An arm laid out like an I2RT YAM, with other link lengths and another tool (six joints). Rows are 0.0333 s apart.
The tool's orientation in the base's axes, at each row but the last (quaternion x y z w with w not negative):
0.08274, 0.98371, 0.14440, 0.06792
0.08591, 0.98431, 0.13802, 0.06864
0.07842, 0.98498, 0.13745, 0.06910
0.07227, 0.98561, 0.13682, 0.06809
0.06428, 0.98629, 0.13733, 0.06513
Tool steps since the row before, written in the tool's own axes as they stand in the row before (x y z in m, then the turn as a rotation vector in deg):
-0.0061, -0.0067, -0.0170, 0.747, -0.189, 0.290
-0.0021, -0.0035, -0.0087, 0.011, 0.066, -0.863
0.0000, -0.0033, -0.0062, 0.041, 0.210, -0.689
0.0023, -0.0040, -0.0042, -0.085, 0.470, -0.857
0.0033, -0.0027, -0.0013, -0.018, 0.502, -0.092
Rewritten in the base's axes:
0.0023, -0.0121, 0.0148, -0.711, 0.037, -0.413
0.0001, -0.0060, 0.0075, -0.138, -0.160, 0.839
-0.0014, -0.0047, 0.0050, -0.120, 0.028, 0.711
-0.0034, -0.0045, 0.0026, 0.010, 0.211, 0.958
-0.0037, -0.0024, 0.0001, 0.059, 0.452, 0.230

